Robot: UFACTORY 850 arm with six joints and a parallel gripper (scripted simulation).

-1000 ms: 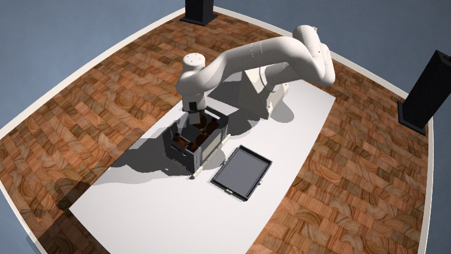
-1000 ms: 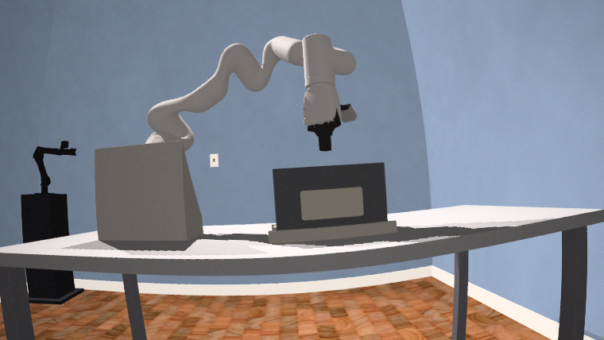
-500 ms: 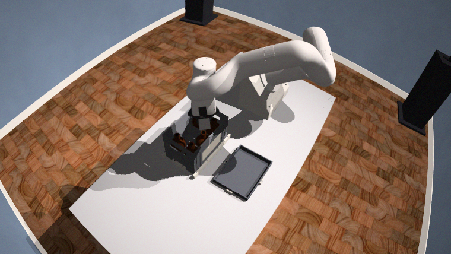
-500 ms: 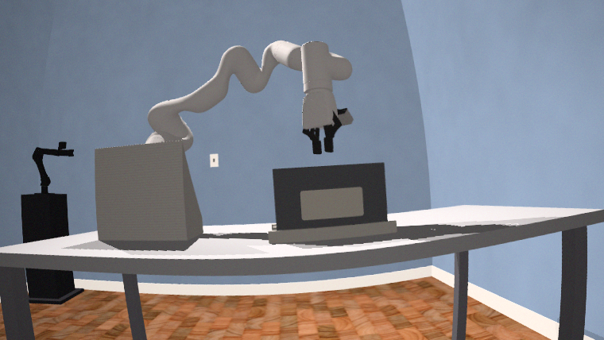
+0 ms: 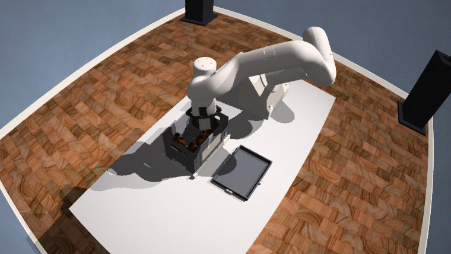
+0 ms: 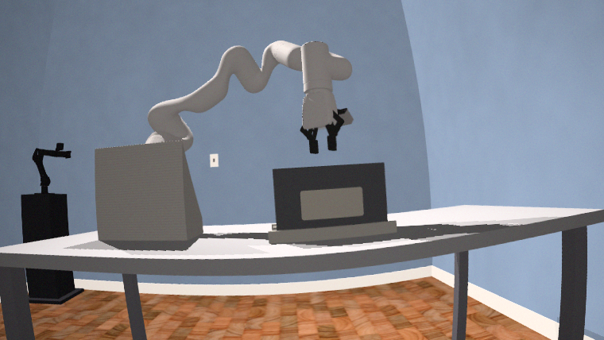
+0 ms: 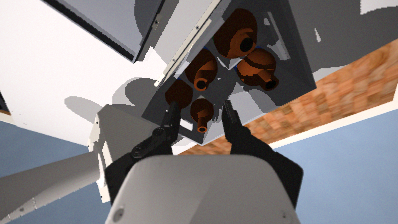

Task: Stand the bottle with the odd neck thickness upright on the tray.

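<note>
My gripper is now 160 mm above the dark grey crate, 50 mm to the left of it and 10 mm past it. Also, from my hand: dark tray (230 mm to the left, 230 mm below, 10 mm ahead); bottle (160 mm below, 90 mm ahead, 10 mm to the right).
</note>
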